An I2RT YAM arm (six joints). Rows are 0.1 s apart.
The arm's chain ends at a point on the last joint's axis. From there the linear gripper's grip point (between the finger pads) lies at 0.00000 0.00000 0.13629 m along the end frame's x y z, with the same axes.
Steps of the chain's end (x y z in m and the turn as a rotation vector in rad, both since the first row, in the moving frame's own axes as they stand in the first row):
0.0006 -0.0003 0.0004 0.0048 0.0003 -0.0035
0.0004 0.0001 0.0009 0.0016 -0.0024 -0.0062
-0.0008 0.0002 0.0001 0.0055 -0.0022 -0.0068
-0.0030 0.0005 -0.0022 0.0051 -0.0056 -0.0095
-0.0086 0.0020 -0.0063 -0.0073 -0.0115 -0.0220
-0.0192 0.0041 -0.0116 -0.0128 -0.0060 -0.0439
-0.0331 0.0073 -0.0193 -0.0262 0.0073 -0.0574
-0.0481 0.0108 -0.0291 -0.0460 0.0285 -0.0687
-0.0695 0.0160 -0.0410 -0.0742 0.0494 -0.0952
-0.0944 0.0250 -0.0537 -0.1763 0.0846 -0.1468
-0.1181 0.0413 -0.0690 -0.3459 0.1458 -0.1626
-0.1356 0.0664 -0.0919 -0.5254 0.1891 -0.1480
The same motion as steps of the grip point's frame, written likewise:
0.0006 -0.0010 0.0004 0.0048 0.0003 -0.0035
0.0001 -0.0001 0.0009 0.0016 -0.0024 -0.0062
-0.0011 -0.0005 0.0001 0.0055 -0.0022 -0.0068
-0.0038 -0.0002 -0.0022 0.0051 -0.0056 -0.0095
-0.0102 0.0030 -0.0063 -0.0073 -0.0115 -0.0220
-0.0200 0.0059 -0.0116 -0.0128 -0.0060 -0.0439
-0.0320 0.0108 -0.0194 -0.0262 0.0073 -0.0574
-0.0440 0.0169 -0.0293 -0.0460 0.0285 -0.0687
-0.0623 0.0258 -0.0415 -0.0742 0.0494 -0.0952
-0.0812 0.0479 -0.0563 -0.1763 0.0846 -0.1468
-0.0950 0.0855 -0.0785 -0.3459 0.1458 -0.1626
-0.1061 0.1322 -0.1126 -0.5254 0.1891 -0.1480

